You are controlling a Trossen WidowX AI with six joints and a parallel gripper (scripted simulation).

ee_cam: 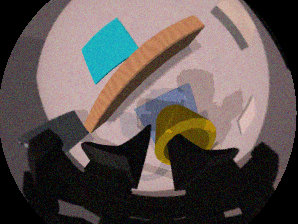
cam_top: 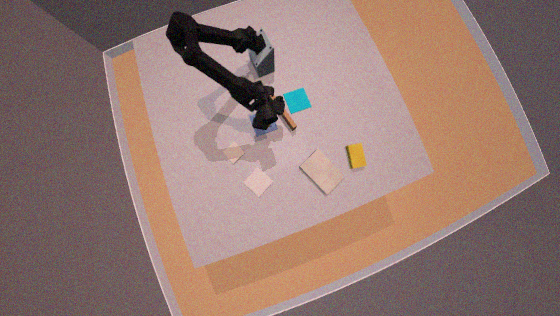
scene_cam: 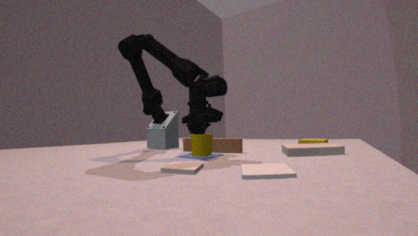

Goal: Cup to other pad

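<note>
Right now the blue pad is 2 cm ahead of my gripper tip, 2 cm to the right of it and 4 cm below it. Round my gripper tip: cyan pad: 3 cm behind, 18 cm to the left, 4 cm below; brown wooden bar: 8 cm to the left, 2 cm below; yellow cup: 2 cm ahead, 2 cm to the right.
</note>
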